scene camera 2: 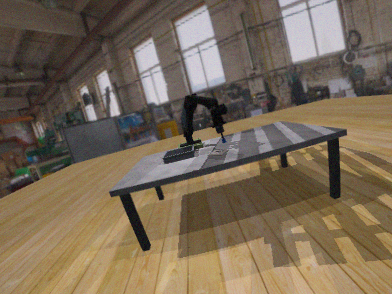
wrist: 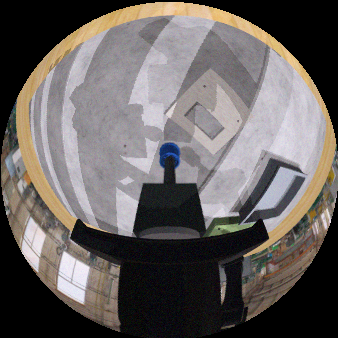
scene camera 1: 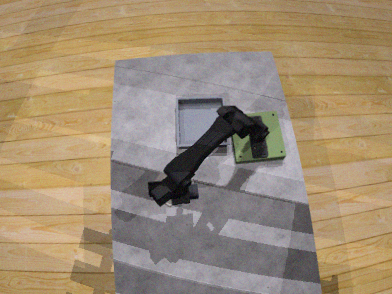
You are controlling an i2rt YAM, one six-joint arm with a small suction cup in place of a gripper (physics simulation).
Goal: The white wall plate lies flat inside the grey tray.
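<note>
The white wall plate (wrist: pixel 227 107) lies flat on the table in the wrist view, with a rectangular opening and small holes, partly in shadow. It lies outside the tray; in scene camera 1 the arm hides most of it. The grey tray (scene camera 1: pixel 200 99) (scene camera 2: pixel 180 158) (wrist: pixel 256 187) stands beside the green base, with no plate in it. My gripper, a blue suction cup (scene camera 2: pixel 224 140) (wrist: pixel 170 154), is open and holds nothing. It hangs above the table, to the side of the plate's left corner in the wrist view. The arm hides the cup in scene camera 1.
The green base plate (scene camera 1: pixel 276 140) (wrist: pixel 227 227) carries the arm, right of the tray in scene camera 1. The arm (scene camera 1: pixel 200 150) reaches past the tray's lower right corner in that view. Striped shadows cross the grey table (scene camera 1: pixel 145 85) (scene camera 2: pixel 145 175).
</note>
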